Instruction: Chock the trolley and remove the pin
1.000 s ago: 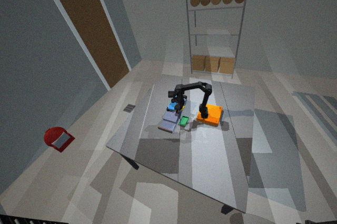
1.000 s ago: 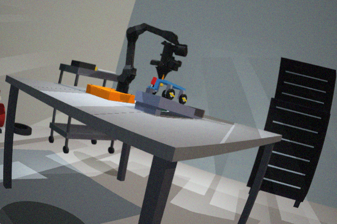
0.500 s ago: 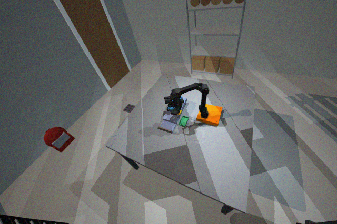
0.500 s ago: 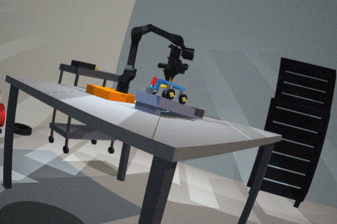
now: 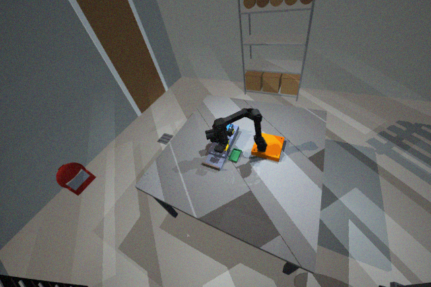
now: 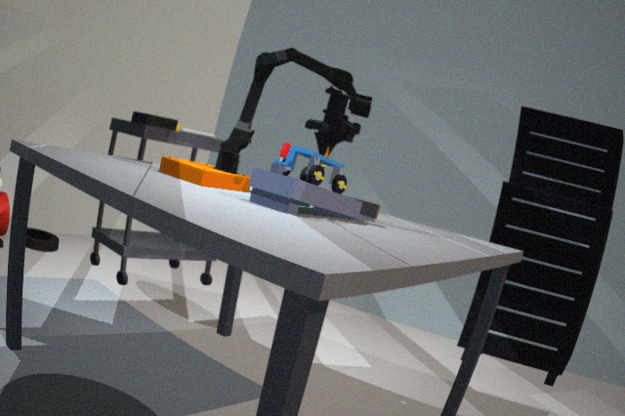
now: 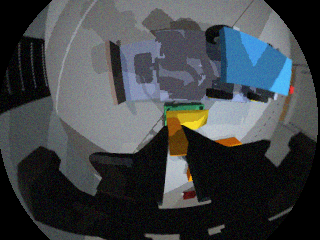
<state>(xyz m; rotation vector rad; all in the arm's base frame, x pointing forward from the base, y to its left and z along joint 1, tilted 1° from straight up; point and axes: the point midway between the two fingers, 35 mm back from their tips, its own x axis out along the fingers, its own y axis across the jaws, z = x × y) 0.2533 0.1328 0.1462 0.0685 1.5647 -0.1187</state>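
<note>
Right now the red-headed stop pin is 4 cm ahead of my gripper tip, 29 cm to the right of it and 2 cm below it. Round my gripper tip: yellow chock: 2 cm to the right, 1 cm below; then green tray: 5 cm behind, 5 cm to the right, 16 cm below; then blue trolley: 7 cm ahead, 17 cm to the right, 4 cm below.
</note>
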